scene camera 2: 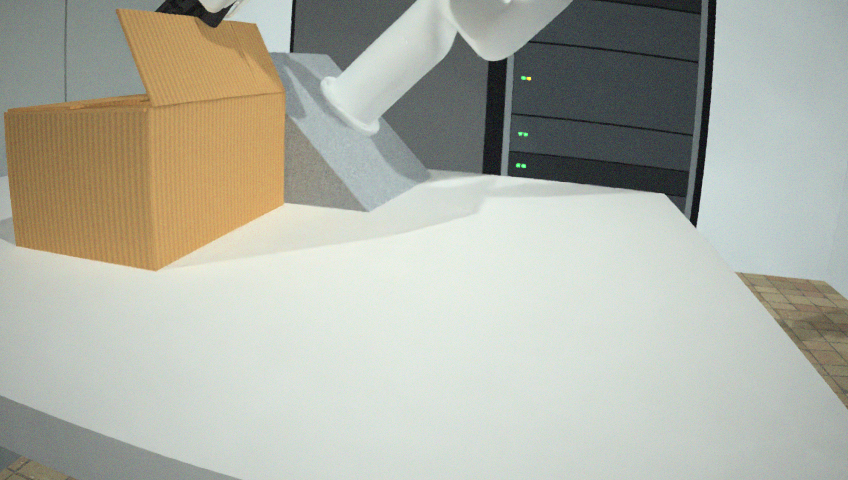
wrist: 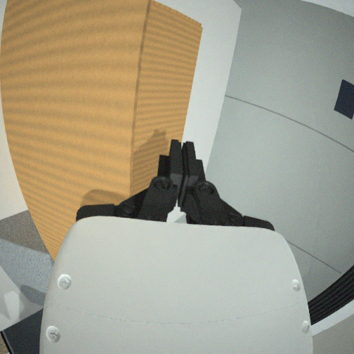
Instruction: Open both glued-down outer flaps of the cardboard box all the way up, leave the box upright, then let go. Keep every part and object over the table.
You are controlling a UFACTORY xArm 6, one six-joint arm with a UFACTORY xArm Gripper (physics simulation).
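Frame: origin at the arm's base, x ahead, y left, z up, level; metres.
Seen in the pictures: arm's base, origin of its link: [scene camera 2: 347,107].
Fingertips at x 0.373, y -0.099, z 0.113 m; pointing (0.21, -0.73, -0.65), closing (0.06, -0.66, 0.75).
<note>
Pixels of each thing's top centre, then the offset from my fingertips to it. "pt": a spot on its surface instead. Level surfaces: height alone.
- cardboard box, centre of its top: [scene camera 2: 154,99] dx -0.011, dy -0.004, dz -0.081 m
- opposite outer flap, a spot on its surface: [scene camera 2: 107,102] pt dx +0.073, dy -0.002, dz -0.078 m
- white table, height of its surface: dz -0.234 m
The cardboard box [scene camera 2: 77,184] [wrist: 65,100] stands upright on the table at the left of the scene view. Its near-right outer flap [scene camera 2: 190,65] [wrist: 167,70] is raised and leans inward over the opening. The opposite outer flap [scene camera 2: 107,102] is down, close to level with the rim, and shows as a thin strip. My gripper [scene camera 2: 211,22] [wrist: 178,156] is shut and empty. Its fingertips are at the upper part of the raised flap, on its outer side; whether they touch is unclear. Most of the gripper is cut off by the scene view's top. The box's inside is hidden.
The white table [scene camera 2: 446,315] has its right edge at the right of the scene view. The grey sloped robot base [scene camera 2: 357,160] stands behind the box, with the white arm [scene camera 2: 392,65] rising from it. A dark equipment rack [scene camera 2: 601,89] stands behind the table.
</note>
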